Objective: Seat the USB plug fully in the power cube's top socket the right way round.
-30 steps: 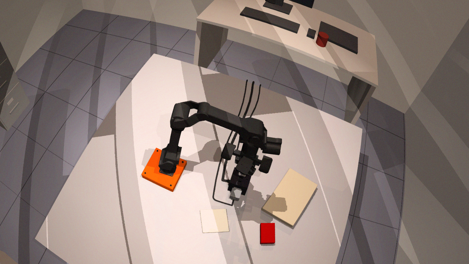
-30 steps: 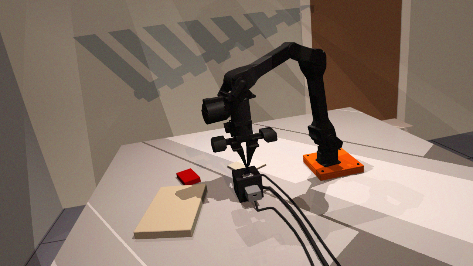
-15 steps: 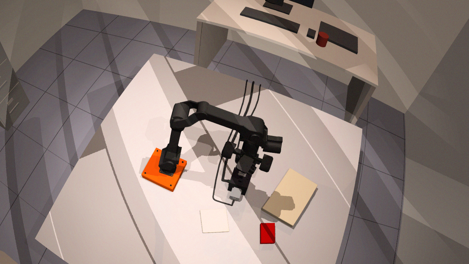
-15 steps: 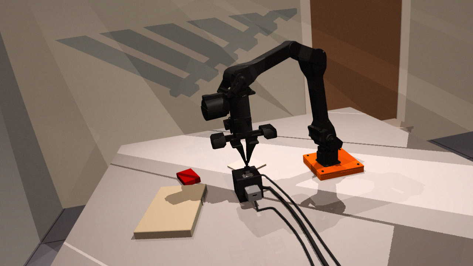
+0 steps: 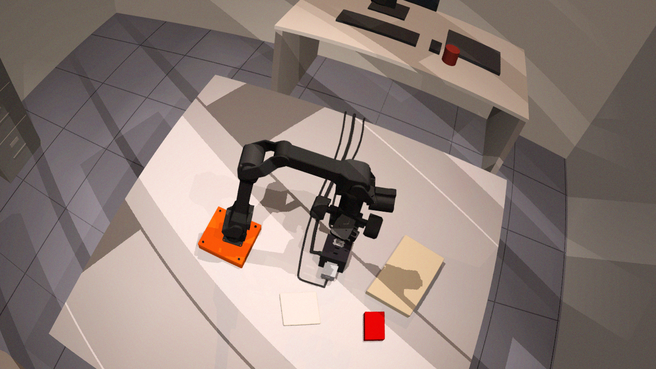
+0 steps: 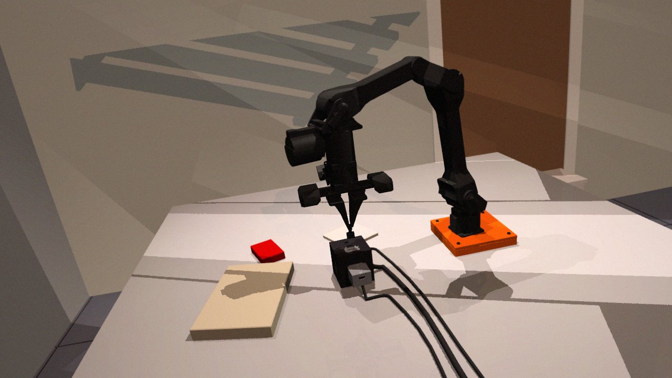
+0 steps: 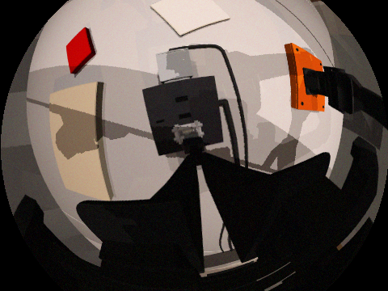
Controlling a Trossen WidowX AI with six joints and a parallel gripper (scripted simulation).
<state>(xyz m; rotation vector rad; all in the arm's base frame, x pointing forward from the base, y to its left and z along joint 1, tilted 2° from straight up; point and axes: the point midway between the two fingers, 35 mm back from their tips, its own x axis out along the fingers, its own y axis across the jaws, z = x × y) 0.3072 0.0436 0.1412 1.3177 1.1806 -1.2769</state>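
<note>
Right now my gripper tip is 2 cm above the USB plug. From my gripper tip the other things lie so: tan board (23 cm ahead, 3 cm to the right, 12 cm below); then USB socket (1 cm to the right, 6 cm below); then white pad (6 cm behind, 22 cm to the right, 13 cm below).
</note>
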